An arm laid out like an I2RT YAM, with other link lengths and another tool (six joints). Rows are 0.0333 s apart.
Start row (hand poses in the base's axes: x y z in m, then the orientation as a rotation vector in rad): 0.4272, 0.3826, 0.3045, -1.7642, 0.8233, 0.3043
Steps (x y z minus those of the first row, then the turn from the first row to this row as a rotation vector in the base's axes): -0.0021, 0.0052, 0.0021, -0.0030, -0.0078, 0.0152; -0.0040, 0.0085, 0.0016, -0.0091, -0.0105, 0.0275; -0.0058, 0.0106, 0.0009, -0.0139, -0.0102, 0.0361; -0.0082, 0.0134, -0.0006, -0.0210, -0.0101, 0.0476; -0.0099, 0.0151, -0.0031, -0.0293, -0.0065, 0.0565; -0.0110, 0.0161, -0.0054, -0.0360, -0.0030, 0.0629; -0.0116, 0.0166, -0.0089, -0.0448, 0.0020, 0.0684; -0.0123, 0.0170, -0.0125, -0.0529, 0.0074, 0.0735
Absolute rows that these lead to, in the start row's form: 0.4251, 0.3878, 0.3066, -1.7741, 0.8055, 0.3062; 0.4232, 0.3911, 0.3061, -1.7854, 0.7946, 0.3097; 0.4214, 0.3932, 0.3054, -1.7938, 0.7887, 0.3139; 0.4190, 0.3960, 0.3039, -1.8055, 0.7807, 0.3190; 0.4173, 0.3977, 0.3014, -1.8172, 0.7778, 0.3251; 0.4162, 0.3987, 0.2991, -1.8263, 0.7765, 0.3301; 0.4156, 0.3992, 0.2956, -1.8369, 0.7776, 0.3352; 0.4149, 0.3996, 0.2920, -1.8466, 0.7792, 0.3405
